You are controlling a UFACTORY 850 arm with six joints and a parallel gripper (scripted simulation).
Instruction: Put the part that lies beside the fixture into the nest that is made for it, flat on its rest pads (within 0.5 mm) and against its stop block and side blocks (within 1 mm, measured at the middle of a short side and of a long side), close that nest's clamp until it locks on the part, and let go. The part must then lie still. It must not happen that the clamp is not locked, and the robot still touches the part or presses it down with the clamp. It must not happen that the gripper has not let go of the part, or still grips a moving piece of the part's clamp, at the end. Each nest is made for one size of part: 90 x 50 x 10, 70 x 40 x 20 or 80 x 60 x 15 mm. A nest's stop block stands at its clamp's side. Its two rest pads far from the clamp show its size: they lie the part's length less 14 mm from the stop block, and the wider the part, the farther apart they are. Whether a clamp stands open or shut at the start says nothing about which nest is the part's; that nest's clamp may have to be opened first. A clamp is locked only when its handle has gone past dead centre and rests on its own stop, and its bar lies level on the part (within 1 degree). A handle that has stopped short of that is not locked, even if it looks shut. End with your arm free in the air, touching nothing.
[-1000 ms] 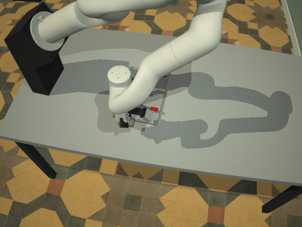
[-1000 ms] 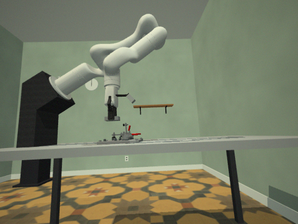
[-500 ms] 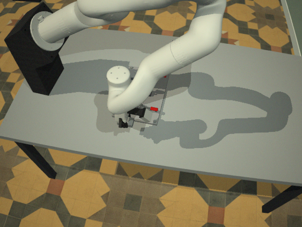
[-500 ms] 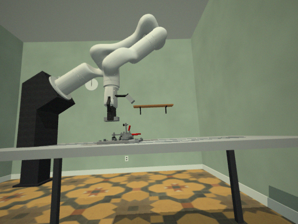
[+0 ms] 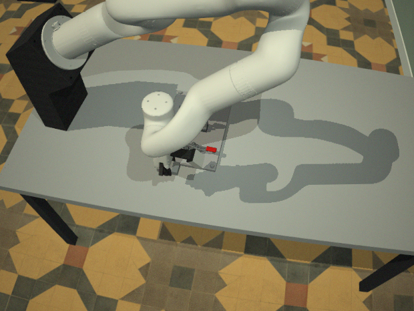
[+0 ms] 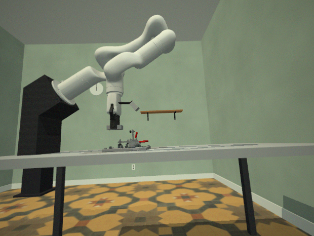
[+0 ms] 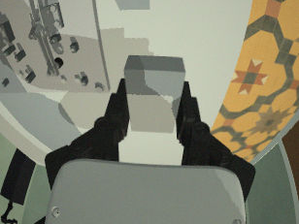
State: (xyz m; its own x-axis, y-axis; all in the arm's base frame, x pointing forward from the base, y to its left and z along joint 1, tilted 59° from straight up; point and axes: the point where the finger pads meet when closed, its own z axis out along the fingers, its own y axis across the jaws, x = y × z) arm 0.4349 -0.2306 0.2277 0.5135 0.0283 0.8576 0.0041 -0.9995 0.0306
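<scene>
Now: hand 260 mm to the right of the grey fixture plate, 120 mm above it and 20 mm short of it. From my hand the other things lie so: grey block part: 10 mm below.
</scene>
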